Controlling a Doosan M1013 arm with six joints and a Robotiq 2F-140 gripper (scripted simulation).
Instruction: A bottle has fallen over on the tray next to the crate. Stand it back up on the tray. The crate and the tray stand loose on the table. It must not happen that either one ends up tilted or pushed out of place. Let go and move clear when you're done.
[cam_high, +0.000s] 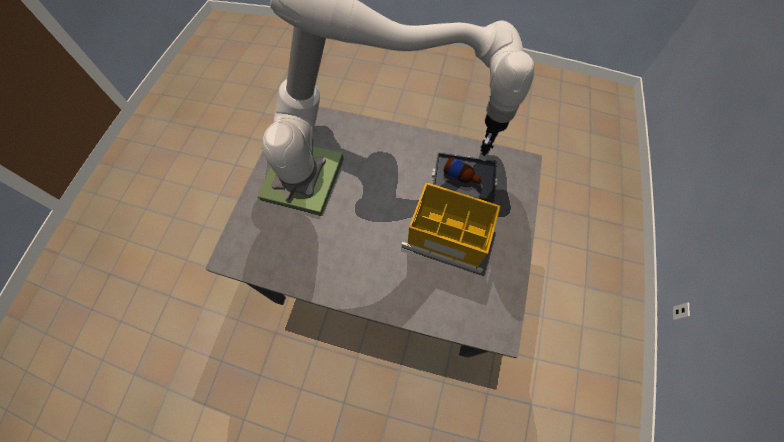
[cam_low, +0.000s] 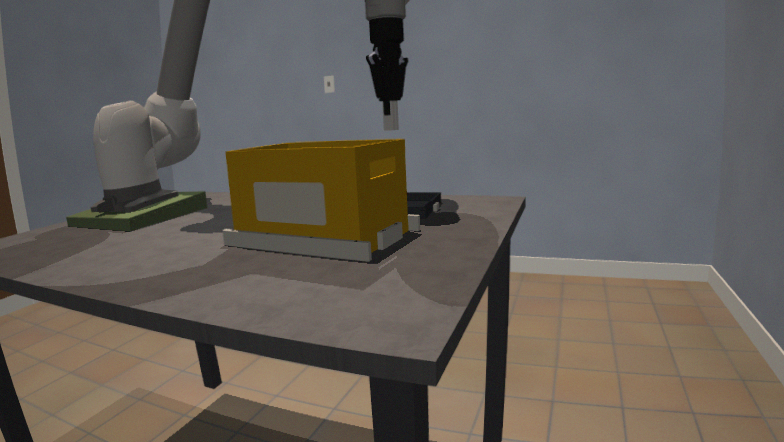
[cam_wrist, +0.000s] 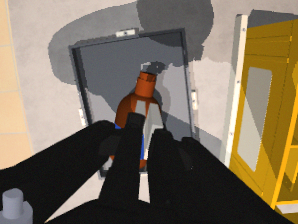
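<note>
Right now the bottle is 180 mm below my hand, 50 mm behind it and 10 mm to the left of it. Also, from my hand: yellow crate: 250 mm to the right, 140 mm below, 50 mm behind; tray: 210 mm below, 40 mm behind, 10 mm to the left.
</note>
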